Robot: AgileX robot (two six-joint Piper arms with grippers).
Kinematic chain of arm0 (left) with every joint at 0, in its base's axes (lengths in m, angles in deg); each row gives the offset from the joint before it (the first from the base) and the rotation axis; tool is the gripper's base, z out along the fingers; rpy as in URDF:
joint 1: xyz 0 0 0.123 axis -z
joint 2: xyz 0 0 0 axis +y
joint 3: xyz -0.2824 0 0.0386 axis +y
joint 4: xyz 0.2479 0 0.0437 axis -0.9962 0 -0.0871
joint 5: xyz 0 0 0 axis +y
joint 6: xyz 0.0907 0 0.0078 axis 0.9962 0 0.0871
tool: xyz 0 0 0 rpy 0 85 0
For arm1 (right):
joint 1: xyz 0 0 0.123 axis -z
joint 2: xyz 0 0 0 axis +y
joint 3: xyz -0.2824 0 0.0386 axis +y
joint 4: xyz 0.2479 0 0.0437 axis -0.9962 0 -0.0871
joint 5: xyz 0 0 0 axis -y
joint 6: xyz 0.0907 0 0.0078 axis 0.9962 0 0.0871
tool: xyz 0 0 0 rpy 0 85 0
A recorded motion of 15 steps. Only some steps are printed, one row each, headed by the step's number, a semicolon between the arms.
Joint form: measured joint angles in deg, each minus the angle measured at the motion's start. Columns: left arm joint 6, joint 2, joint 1, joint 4, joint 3, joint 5; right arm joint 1, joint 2, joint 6, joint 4, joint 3, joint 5.
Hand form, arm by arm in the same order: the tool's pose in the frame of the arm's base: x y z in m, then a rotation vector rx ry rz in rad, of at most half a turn. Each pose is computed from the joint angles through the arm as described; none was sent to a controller.
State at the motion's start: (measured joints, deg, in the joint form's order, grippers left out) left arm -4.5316 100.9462 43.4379 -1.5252 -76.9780 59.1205; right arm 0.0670 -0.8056 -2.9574 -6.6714 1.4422 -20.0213
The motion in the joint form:
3: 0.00 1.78 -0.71 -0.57 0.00 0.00; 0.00 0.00 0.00 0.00 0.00 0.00
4: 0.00 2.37 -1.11 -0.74 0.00 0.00; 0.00 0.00 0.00 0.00 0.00 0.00
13: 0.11 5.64 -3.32 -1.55 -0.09 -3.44; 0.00 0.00 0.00 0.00 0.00 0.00
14: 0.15 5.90 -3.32 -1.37 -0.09 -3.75; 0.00 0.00 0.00 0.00 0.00 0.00
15: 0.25 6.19 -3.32 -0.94 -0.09 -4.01; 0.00 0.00 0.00 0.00 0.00 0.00
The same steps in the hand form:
3: 0.2649 -0.2408 0.2320 0.9927 2.7947 -0.0605; 0.0531 0.0036 0.1741 0.0265 1.8422 0.0763
4: 0.2676 -0.2395 0.2284 0.9879 2.8054 -0.0501; 0.0531 0.0036 0.1741 0.0265 1.8422 0.0763
13: 0.2858 -0.2355 0.2089 0.9462 2.8104 -0.0320; 0.0531 0.0036 0.1741 0.0265 1.8422 0.0763
14: 0.2863 -0.2362 0.2073 0.9453 2.8109 -0.0363; 0.0531 0.0036 0.1741 0.0265 1.8422 0.0763
15: 0.2865 -0.2372 0.2054 0.9437 2.8145 -0.0449; 0.0531 0.0036 0.1741 0.0265 1.8422 0.0763

